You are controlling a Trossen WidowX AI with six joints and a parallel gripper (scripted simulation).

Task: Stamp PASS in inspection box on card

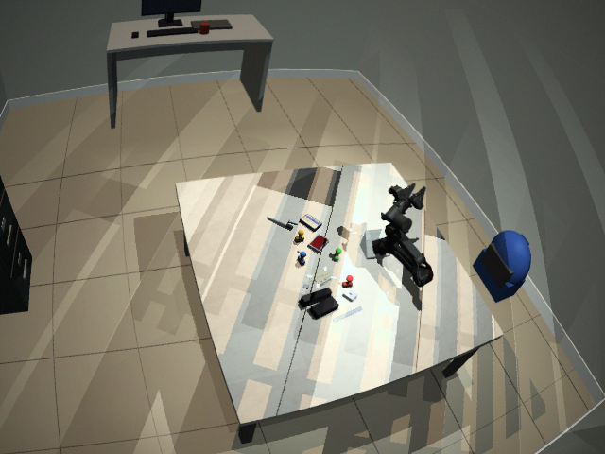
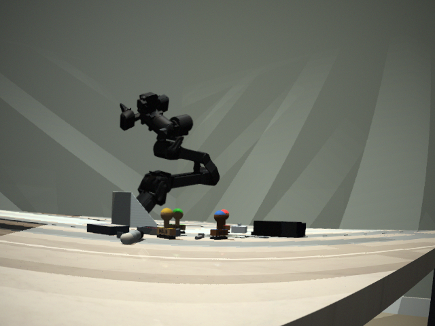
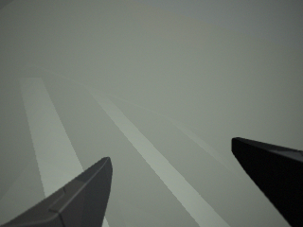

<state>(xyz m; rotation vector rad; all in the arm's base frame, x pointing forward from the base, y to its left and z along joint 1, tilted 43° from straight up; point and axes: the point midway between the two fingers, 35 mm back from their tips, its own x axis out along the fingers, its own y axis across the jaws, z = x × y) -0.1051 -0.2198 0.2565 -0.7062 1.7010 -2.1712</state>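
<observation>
My gripper tip is 300 mm short of the green-knobbed stamp, 30 mm to the left of it and 390 mm above it. Round my gripper tip: stamp-pad box: 330 mm ahead, 260 mm to the right, 400 mm below; then red ink pad: 350 mm ahead, 130 mm to the right, 410 mm below; then red-knobbed stamp: 320 mm ahead, 130 mm to the left, 390 mm below.
</observation>
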